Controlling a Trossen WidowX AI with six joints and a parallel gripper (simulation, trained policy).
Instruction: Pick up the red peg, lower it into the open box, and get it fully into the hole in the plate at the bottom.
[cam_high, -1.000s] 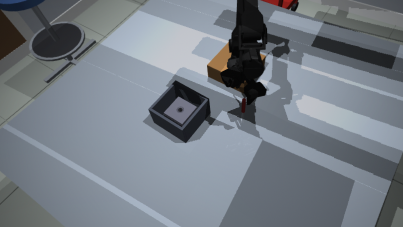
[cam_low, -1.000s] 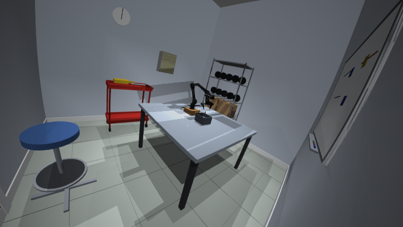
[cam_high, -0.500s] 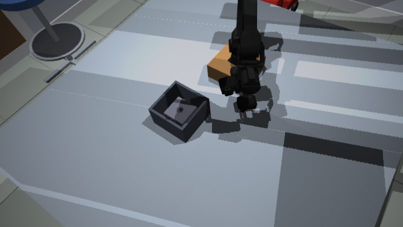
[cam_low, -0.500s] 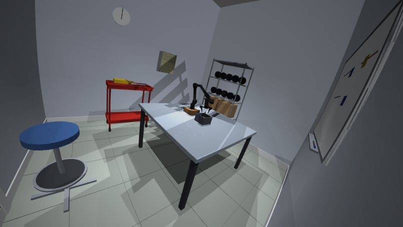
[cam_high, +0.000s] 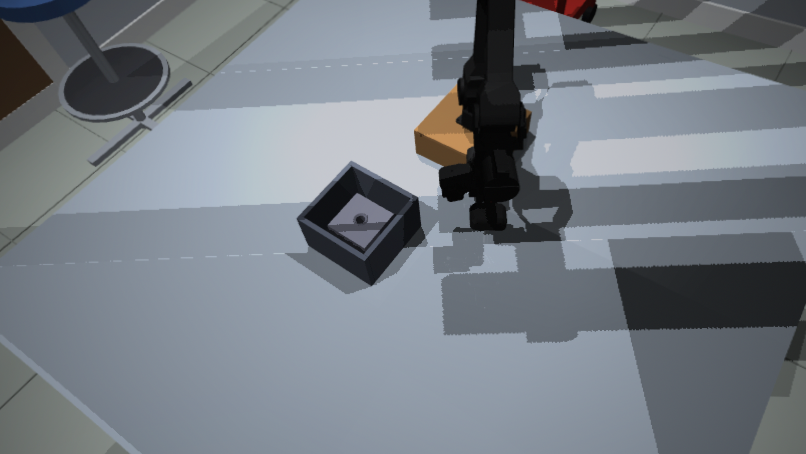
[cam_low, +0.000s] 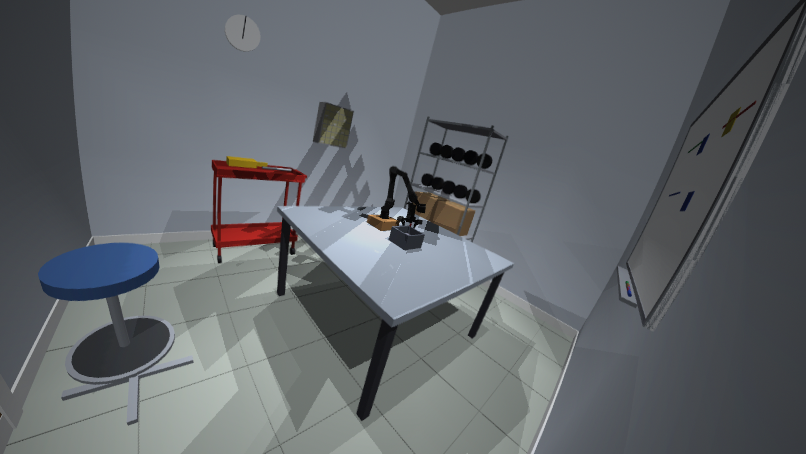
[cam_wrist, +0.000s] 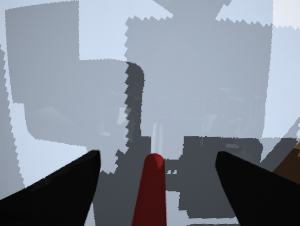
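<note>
My gripper tip is 160 mm short of the pale plate, 160 mm to the left of it and 30 mm below it. From my gripper tip the other things lie so: red peg 10 mm behind, 10 mm to the left, 20 mm above; dark box 160 mm ahead, 160 mm to the right, 10 mm above.
</note>
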